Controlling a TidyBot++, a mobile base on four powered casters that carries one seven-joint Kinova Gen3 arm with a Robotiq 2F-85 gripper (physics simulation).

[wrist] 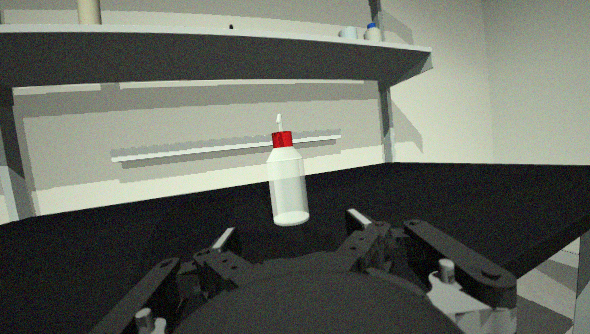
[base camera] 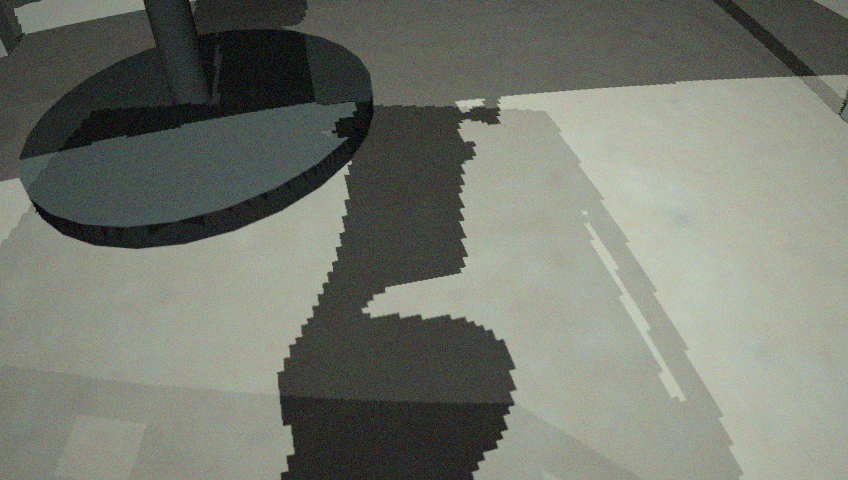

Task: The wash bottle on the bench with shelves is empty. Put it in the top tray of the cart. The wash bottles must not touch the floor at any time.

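Frame: origin at the arm's base, x ahead, y left, z up, level; metres.
Where they show: gripper, fingertip midpoint: (wrist: 293, 230).
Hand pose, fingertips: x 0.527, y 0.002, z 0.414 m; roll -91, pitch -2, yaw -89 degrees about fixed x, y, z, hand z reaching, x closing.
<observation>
Each offset is from my fingertips to the top centre of the thing. "spot": to the spot under its first point. Level surfaces: height alone.
The wash bottle @[dx +0.159, dy +0.004, dz +0.126 m] (wrist: 288, 187), clear white with a red cap and a white spout, stands upright on the black bench top @[dz -0.049 m] (wrist: 475, 200) in the wrist view, a little right of the left finger and ahead of the gripper. My gripper (wrist: 293, 230) is open and empty. The bottle's base shows just beyond the fingertips, between the two fingers in the picture. The cart does not show clearly in either view.
A shelf (wrist: 215, 55) spans above the bench, with a beige cylinder @[spot: dx +0.398, dy +0.508, dz +0.525 m] (wrist: 89, 11), a light blue container @[dx +0.608, dy -0.283, dz +0.498 m] (wrist: 348, 33) and a blue-capped bottle @[dx +0.720, dy -0.434, dz +0.587 m] (wrist: 372, 33). A wall rail (wrist: 200, 151) is behind the bottle. In the base view, a round stool base (base camera: 178, 190) stands at the left.
</observation>
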